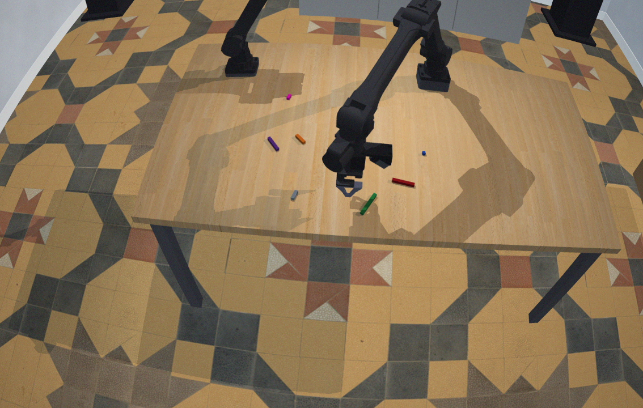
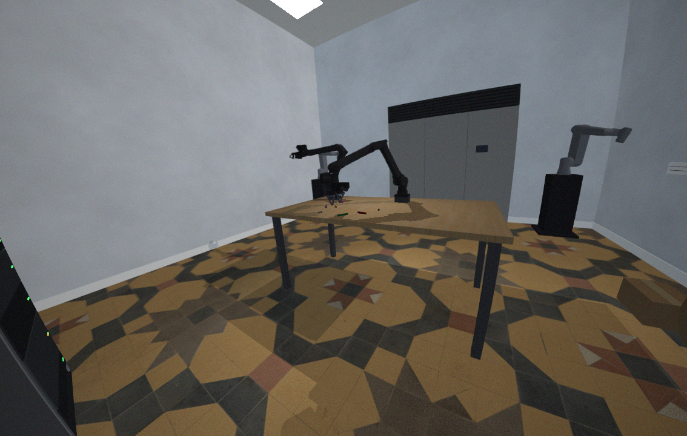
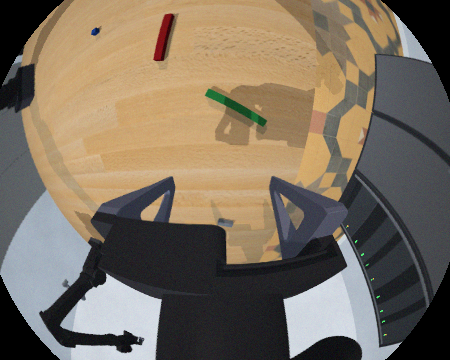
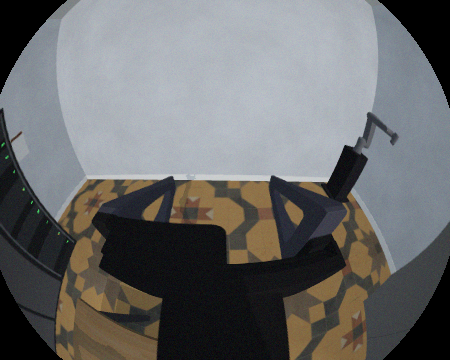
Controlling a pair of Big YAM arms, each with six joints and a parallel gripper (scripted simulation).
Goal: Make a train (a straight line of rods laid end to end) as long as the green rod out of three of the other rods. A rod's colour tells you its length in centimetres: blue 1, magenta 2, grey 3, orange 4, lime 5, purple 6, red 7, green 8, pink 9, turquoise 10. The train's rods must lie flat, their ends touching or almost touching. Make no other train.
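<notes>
The blue rod is 20 cm behind my left hand, 24 cm to the left of it and 8 cm below it. Round my left hand: green rod 2 cm ahead, 6 cm to the left, 8 cm below; grey rod 1 cm ahead, 15 cm to the right, 8 cm below; red rod 7 cm behind, 16 cm to the left, 8 cm below.
</notes>
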